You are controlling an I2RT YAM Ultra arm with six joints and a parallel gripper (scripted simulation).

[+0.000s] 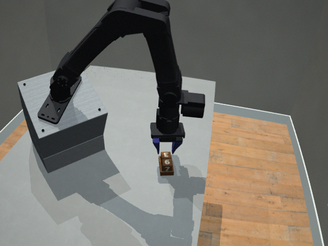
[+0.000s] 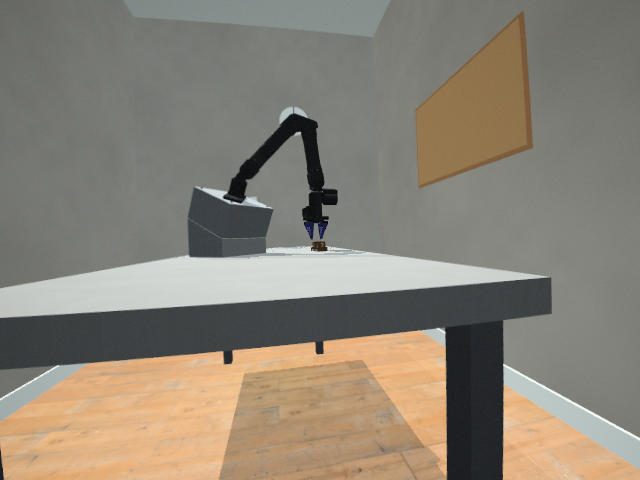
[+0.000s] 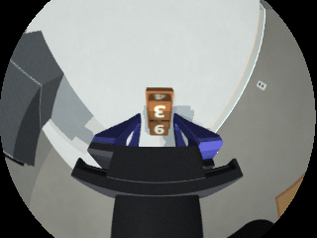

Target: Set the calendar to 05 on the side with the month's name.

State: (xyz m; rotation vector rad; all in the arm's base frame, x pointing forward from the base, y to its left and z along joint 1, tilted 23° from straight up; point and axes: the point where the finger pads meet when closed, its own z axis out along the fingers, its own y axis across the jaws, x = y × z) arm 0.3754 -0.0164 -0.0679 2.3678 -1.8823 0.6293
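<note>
Right now the brown wooden cube is 30 mm below my hand. The rest, counted from my hand: brown tray (50 mm below, 10 mm to the right).
</note>
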